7 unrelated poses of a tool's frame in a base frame.
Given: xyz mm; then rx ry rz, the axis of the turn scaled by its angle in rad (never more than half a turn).
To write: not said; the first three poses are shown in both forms.
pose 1, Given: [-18.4, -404.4, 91.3, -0.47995, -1.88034, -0.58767]
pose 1, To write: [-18.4, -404.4, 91.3, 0.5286, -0.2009, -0.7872, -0.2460]
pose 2, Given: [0.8, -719.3, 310.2, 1.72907, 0.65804, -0.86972]
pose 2, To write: [0.8, -719.3, 310.2, 0.5215, 0.7217, 0.2746, -0.3630]
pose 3, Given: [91.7, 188.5, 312.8, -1.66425, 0.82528, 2.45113]
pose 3, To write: [91.7, 188.5, 312.8, 0.0330, -0.5408, 0.2682, 0.7965]
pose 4, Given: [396.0, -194.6, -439.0, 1.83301, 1.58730, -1.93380]
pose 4, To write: [396.0, -194.6, -439.0, 0.0201, 0.5909, 0.5117, -0.6234]
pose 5, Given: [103.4, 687.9, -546.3, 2.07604, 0.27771, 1.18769]
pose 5, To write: [103.4, 687.9, -546.3, 0.3587, 0.8048, 0.1077, 0.4604]
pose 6, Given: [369.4, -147.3, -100.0, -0.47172, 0.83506, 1.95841]
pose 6, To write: [369.4, -147.3, -100.0, 0.4622, -0.1918, 0.3396, 0.7964]
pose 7, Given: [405.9, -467.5, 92.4, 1.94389, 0.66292, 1.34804]
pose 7, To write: [405.9, -467.5, 92.4, 0.3358, 0.7453, 0.2542, 0.5169]
